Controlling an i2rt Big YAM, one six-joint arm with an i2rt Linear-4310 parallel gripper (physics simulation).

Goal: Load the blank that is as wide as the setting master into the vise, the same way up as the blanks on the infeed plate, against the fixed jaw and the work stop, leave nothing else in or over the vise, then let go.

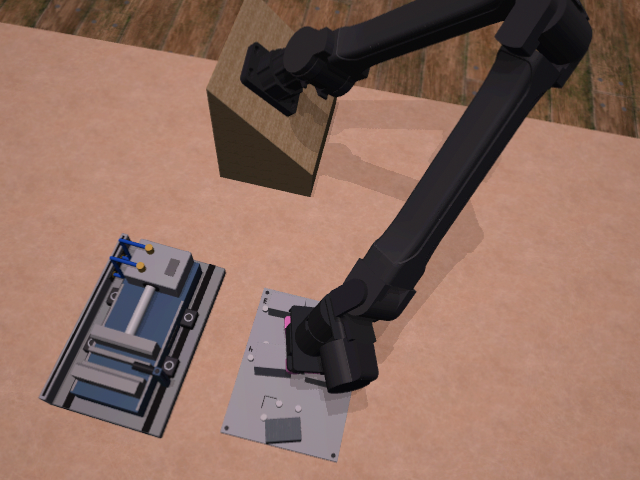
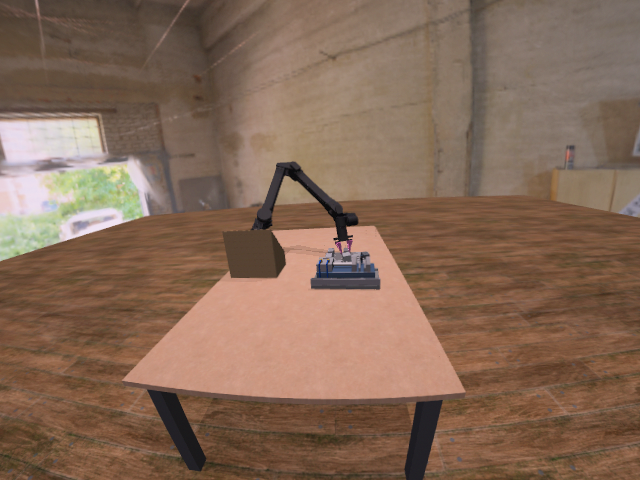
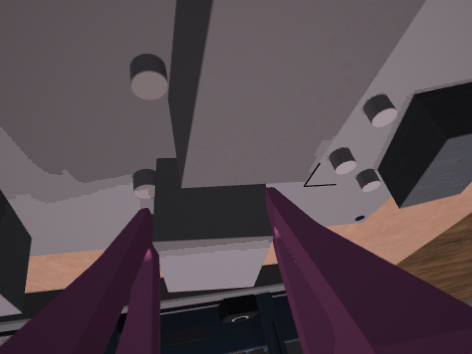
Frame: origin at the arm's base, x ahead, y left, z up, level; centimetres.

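Seen in the pictures: gripper, fingertip midpoint: (image 1: 291, 359) (image 2: 345, 254) (image 3: 209, 210); arm's base, link origin: (image 1: 269, 81) (image 2: 257, 239).
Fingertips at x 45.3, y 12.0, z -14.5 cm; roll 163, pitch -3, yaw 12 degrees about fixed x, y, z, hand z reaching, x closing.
Offsets run from my fingertips to a thing's middle. "*": to the spot under its first point.
My gripper (image 1: 288, 344) (image 2: 343, 248) (image 3: 209, 210) is low over the grey infeed plate @[dx +0.6, dy +1.3, dz -3.1 cm] (image 1: 242, 419) (image 3: 101, 218). Its purple fingers are shut on the two sides of a grey blank @[dx +0.4, dy -2.8, dz -0.6 cm] (image 1: 271, 371) (image 3: 210, 267), which has one dark face. I cannot tell whether the blank still touches the plate. A larger grey block @[dx +1.0, dy +5.8, dz -0.9 cm] (image 3: 270, 88) stands just beyond it on the plate. A dark grey block @[dx +11.0, dy +0.5, dz -1.4 cm] (image 1: 283, 430) (image 3: 397, 168) lies at the plate's front end. The blue and grey vise @[dx -1.2, dy -25.8, dz +1.5 cm] (image 1: 142, 329) (image 2: 345, 273) stands left of the plate, and its jaws hold nothing.
A brown box (image 1: 270, 129) (image 2: 253, 253) stands at the back of the table under the arm's base. Small round pins (image 1: 278, 404) (image 3: 148, 77) and a black corner mark @[* dx +6.3, dy -2.7, dz -2.6 cm] (image 1: 268, 399) (image 3: 317, 179) are on the plate.
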